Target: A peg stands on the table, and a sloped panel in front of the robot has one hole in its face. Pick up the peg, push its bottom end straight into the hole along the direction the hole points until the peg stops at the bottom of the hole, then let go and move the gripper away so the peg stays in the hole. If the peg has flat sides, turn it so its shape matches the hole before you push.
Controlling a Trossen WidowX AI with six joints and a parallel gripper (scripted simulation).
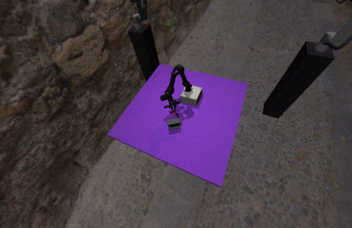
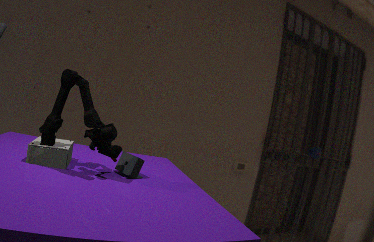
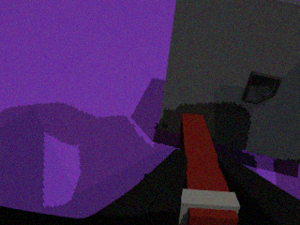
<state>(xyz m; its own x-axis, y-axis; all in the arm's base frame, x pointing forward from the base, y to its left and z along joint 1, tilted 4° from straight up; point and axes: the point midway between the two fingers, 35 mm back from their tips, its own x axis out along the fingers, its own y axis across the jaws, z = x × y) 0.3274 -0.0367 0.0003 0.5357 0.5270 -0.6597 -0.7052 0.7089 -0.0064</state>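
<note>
Right now my gripper tip is 100 mm short of the grey sloped panel, 40 mm above it and 30 mm to the right of it. Also, from my gripper tip: red peg 10 mm to the right, 10 mm behind, 10 mm above.
</note>
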